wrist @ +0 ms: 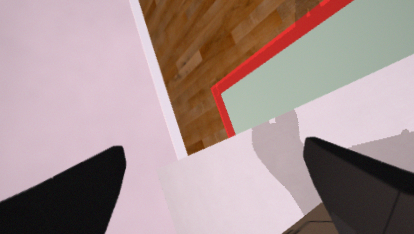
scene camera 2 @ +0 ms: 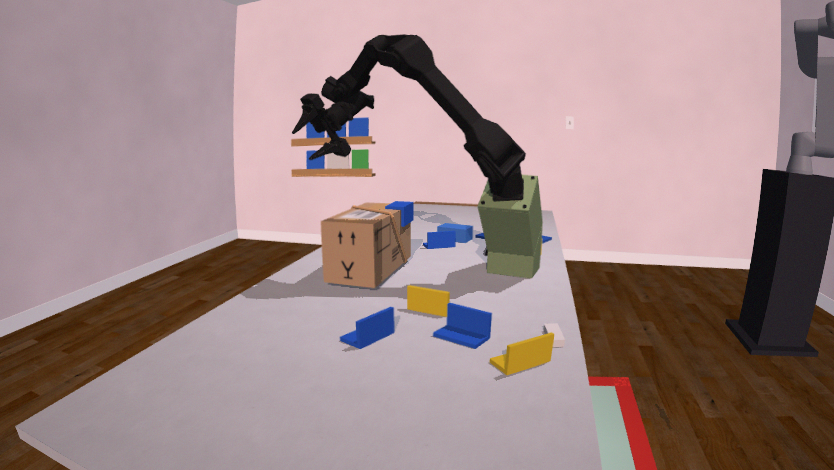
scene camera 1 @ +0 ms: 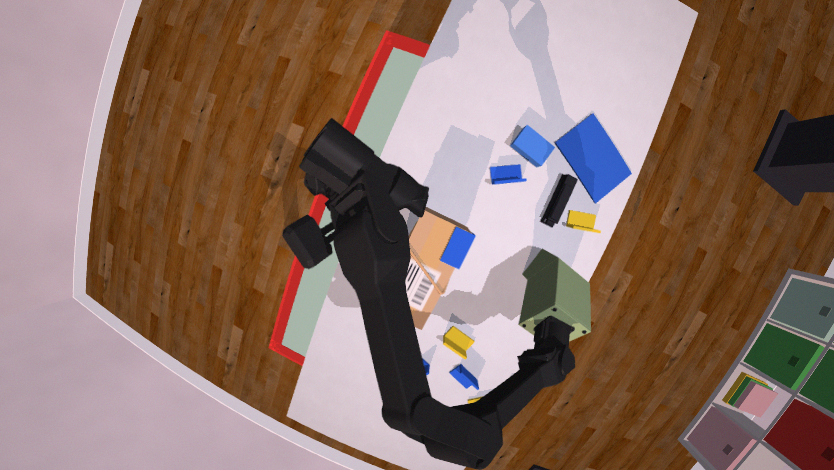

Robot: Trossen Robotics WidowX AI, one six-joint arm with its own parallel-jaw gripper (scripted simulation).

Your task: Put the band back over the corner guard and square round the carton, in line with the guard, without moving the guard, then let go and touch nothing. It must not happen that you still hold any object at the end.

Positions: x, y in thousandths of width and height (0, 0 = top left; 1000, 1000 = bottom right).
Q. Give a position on a yellow corner guard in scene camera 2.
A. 510, 639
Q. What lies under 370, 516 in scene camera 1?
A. The gripper.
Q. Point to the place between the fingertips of the gripper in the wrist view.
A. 518, 647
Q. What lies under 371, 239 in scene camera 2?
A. The gripper.
